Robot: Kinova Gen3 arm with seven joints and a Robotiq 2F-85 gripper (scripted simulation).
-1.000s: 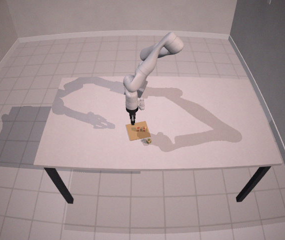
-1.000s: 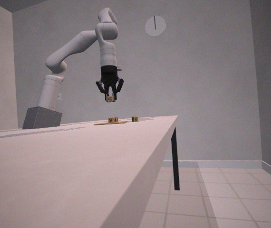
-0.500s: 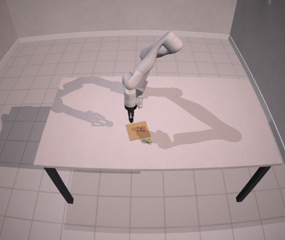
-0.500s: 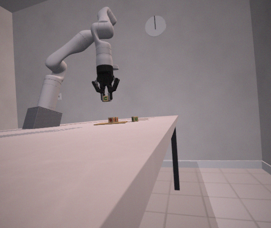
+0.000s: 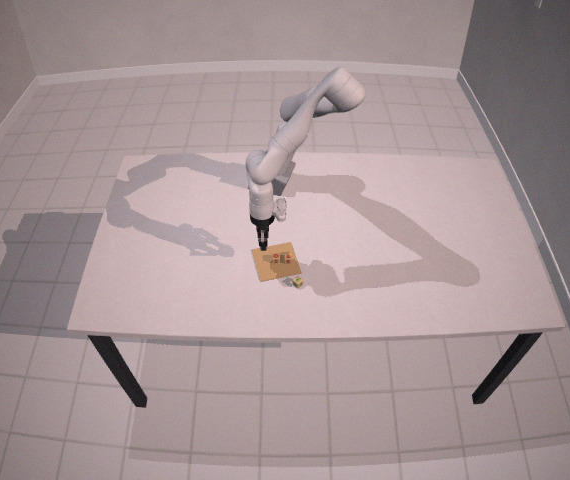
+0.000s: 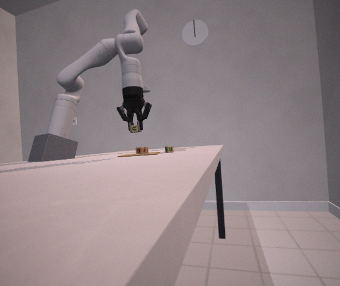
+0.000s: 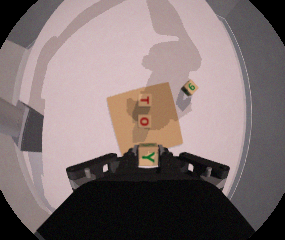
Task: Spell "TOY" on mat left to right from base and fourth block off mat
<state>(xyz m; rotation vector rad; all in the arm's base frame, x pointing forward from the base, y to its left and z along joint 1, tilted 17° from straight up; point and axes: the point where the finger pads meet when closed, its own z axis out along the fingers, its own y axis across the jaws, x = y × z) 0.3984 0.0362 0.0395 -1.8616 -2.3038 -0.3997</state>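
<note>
Right now my hand is 10 cm above the mat, 4 cm to the right of it and 1 cm past it.
</note>
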